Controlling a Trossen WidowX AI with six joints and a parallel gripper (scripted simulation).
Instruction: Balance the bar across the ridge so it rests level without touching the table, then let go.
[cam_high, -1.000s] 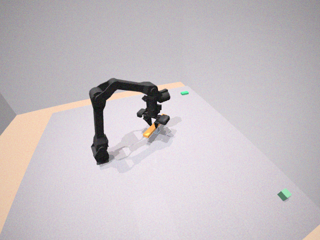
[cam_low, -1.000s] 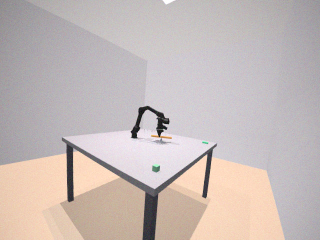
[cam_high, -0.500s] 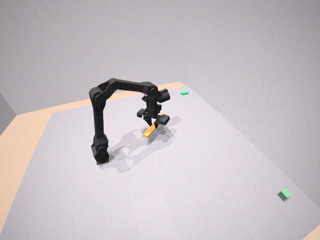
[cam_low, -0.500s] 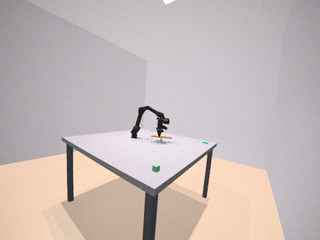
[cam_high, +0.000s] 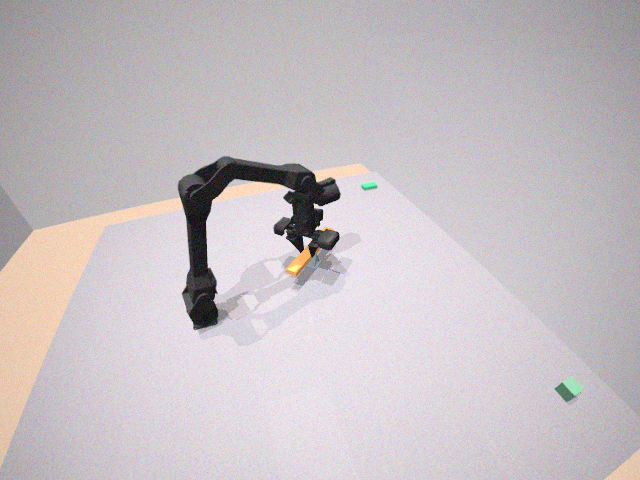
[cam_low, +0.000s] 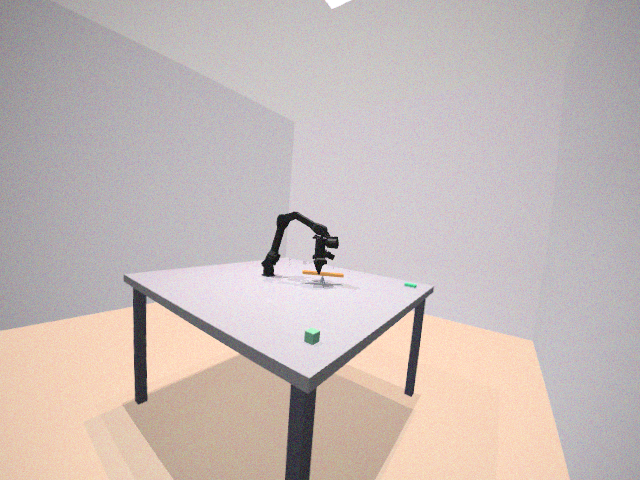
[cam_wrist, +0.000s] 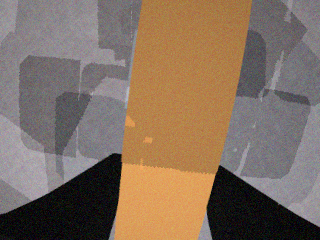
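Now: the bar 20 mm ahead of my gripper tip and 20 mm to the left of it. Also, from my gripper tip: green cube: 420 mm ahead, 590 mm to the right, 40 mm below; then flat green block: 420 mm ahead, 410 mm to the left, 50 mm below.
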